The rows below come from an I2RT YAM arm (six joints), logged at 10 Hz.
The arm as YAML. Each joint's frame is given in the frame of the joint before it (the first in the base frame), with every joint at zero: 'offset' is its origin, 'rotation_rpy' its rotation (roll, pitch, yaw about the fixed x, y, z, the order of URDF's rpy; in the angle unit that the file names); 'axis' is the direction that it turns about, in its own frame. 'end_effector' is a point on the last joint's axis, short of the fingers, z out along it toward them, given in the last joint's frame.
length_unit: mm
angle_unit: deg
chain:
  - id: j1
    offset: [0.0, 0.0, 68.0]
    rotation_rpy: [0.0, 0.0, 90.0]
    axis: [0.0, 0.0, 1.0]
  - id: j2
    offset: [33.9, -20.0, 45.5]
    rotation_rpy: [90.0, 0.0, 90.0]
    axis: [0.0, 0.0, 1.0]
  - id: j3
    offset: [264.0, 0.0, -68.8]
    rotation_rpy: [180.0, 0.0, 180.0]
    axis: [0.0, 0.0, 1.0]
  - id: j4
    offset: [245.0, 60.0, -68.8]
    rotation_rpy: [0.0, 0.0, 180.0]
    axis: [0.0, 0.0, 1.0]
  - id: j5
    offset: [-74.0, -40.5, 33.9]
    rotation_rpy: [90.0, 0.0, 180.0]
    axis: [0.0, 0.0, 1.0]
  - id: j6
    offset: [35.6, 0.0, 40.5]
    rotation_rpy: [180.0, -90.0, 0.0]
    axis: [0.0, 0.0, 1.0]
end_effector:
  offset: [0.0, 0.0, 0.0]
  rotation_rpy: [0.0, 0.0, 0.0]
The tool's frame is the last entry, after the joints.
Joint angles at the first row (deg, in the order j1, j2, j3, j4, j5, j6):
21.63 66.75 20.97 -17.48 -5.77 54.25
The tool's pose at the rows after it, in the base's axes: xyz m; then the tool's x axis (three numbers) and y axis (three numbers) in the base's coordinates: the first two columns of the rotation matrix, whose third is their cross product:
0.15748 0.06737 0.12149 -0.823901 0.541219 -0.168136 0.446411 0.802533 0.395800
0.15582 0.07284 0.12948 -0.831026 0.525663 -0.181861 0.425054 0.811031 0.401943
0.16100 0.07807 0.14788 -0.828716 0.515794 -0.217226 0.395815 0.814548 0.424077
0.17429 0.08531 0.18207 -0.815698 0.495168 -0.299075 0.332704 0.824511 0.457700
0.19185 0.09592 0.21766 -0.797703 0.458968 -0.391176 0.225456 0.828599 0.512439
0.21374 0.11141 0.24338 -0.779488 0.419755 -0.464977 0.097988 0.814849 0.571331
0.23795 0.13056 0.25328 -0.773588 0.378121 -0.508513 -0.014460 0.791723 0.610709
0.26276 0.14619 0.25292 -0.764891 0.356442 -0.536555 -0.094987 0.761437 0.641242
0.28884 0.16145 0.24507 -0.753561 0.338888 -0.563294 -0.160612 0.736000 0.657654
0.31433 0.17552 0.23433 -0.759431 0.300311 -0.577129 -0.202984 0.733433 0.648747
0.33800 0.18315 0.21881 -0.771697 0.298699 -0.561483 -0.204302 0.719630 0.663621
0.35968 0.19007 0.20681 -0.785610 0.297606 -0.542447 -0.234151 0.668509 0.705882
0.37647 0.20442 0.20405 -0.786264 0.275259 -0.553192 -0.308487 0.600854 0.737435
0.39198 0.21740 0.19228 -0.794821 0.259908 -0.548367 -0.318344 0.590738 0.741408
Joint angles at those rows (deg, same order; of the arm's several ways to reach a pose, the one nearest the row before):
21.94 65.64 20.00 -19.54 -5.88 54.50
24.00 63.94 21.11 -21.45 -5.08 55.23
25.04 62.17 24.42 -24.08 -4.19 55.11
25.64 61.02 31.02 -26.93 -2.41 53.14
26.17 61.92 37.90 -25.89 -2.35 49.85
26.88 65.60 43.57 -20.68 -4.41 46.80
27.78 71.57 47.81 -13.99 -7.42 44.51
27.86 77.89 50.86 -6.87 -10.42 43.15
27.84 84.97 53.75 0.36 -12.74 41.92
27.75 92.21 58.18 3.20 -14.59 39.79
26.93 98.73 61.64 6.03 -16.62 39.99
26.04 104.49 64.89 10.36 -21.16 41.04
26.44 109.22 68.81 14.94 -25.70 41.45
26.98 114.28 73.11 15.56 -26.51 41.44

